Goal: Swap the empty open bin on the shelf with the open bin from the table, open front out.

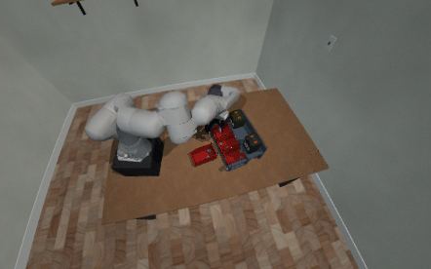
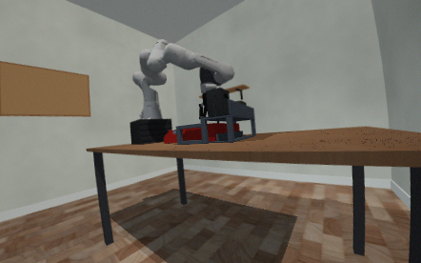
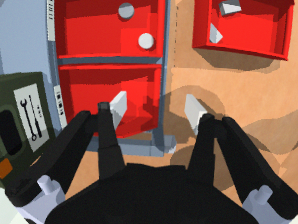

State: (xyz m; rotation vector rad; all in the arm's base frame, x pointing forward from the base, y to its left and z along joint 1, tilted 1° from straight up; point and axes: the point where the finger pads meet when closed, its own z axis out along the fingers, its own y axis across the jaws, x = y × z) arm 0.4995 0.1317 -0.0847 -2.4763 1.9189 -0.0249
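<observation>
Now: hand 10 mm short of the grey shelf lip, 110 mm to the left of it and 70 mm above it. Also, from my hand: black box: 230 mm ahead, 180 mm to the right, 80 mm above.
</observation>
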